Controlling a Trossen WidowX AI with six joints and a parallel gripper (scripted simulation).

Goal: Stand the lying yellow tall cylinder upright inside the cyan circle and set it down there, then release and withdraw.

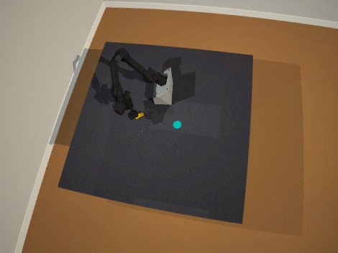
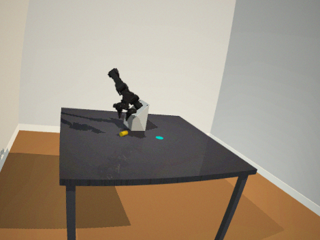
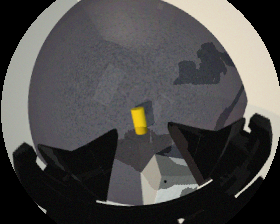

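Right now my gripper tip is 20 mm past the yellow cylinder, 30 mm to the right of it and 110 mm above it. Also, from my gripper tip: cyan circle 10 mm ahead, 320 mm to the left, 130 mm below.
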